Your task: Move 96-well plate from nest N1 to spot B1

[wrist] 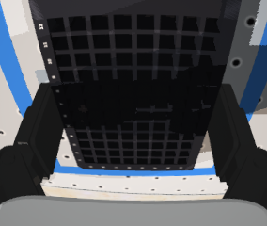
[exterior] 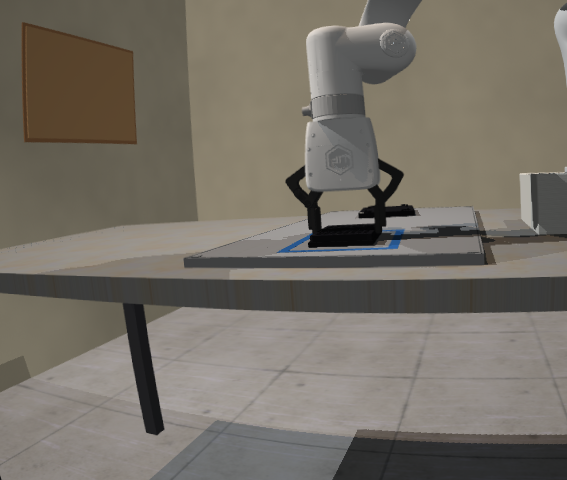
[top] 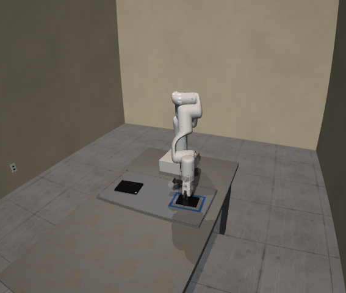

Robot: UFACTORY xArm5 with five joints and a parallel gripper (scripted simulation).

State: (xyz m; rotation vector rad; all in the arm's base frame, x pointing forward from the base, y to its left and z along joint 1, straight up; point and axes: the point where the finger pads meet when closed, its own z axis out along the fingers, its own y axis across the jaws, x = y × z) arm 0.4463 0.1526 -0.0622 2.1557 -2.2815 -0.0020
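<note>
Right now my hand is 10 mm above the black 96-well plate. Also, from my hand: black plate nest N1: 410 mm to the right, 50 mm behind, 10 mm below.
</note>
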